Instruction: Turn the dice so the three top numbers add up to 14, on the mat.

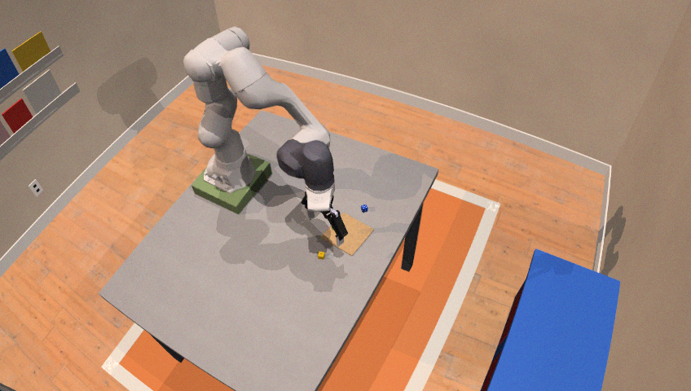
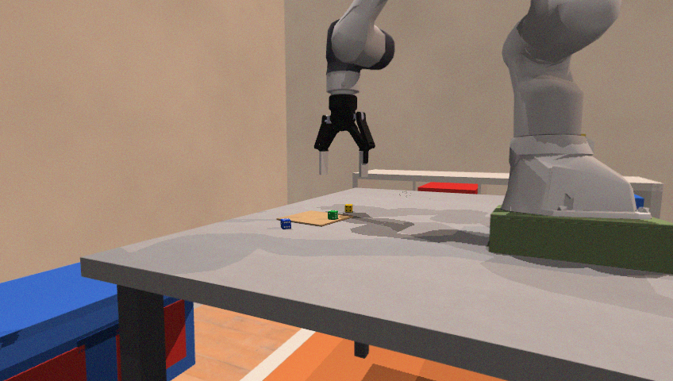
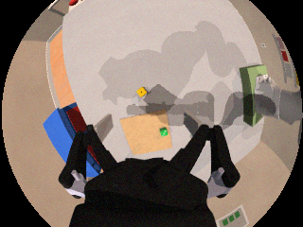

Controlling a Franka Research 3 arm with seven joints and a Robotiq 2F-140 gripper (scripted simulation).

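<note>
Right now the yellow die is 100 mm below my hand, 40 mm to the right of it and 10 mm behind it. From my hand the other things lie so: tan mat (110 mm below, 80 mm to the left, 50 mm ahead); then blue die (210 mm to the left, 100 mm below, 80 mm ahead); then green die (100 mm below, 90 mm to the left).
</note>
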